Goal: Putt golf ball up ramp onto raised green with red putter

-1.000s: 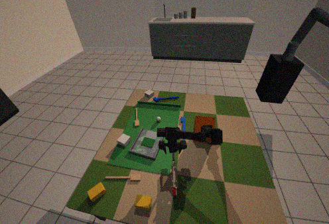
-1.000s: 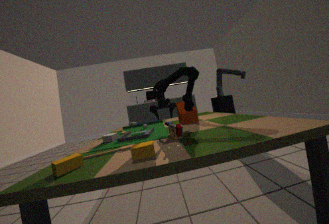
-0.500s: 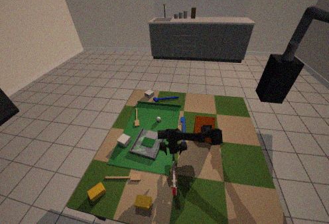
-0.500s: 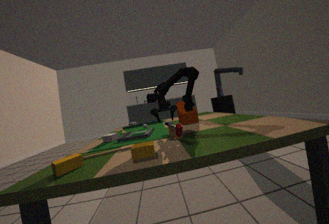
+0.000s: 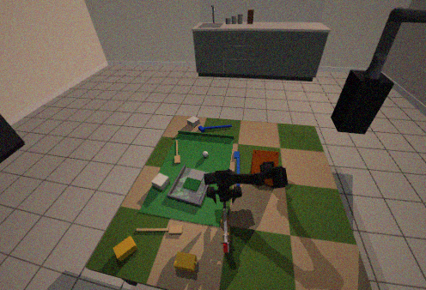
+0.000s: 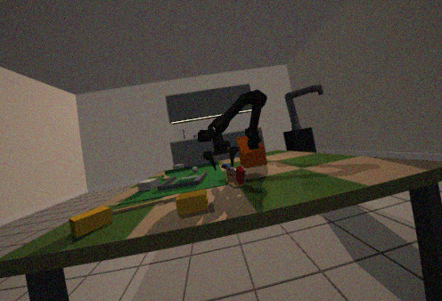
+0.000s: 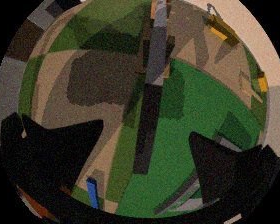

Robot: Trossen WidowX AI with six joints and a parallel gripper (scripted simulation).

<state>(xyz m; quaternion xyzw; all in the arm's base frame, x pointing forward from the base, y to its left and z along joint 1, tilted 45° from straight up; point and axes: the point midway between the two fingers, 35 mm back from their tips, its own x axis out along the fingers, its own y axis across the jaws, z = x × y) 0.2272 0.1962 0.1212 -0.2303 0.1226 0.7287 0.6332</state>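
The red putter lies 30 mm behind my gripper tip, 110 mm to the left of it and 10 mm above it. Also, from my gripper tip: wooden stand: 30 mm behind, 130 mm to the left, 20 mm below; golf ball: 200 mm ahead, 380 mm to the right, 30 mm below.
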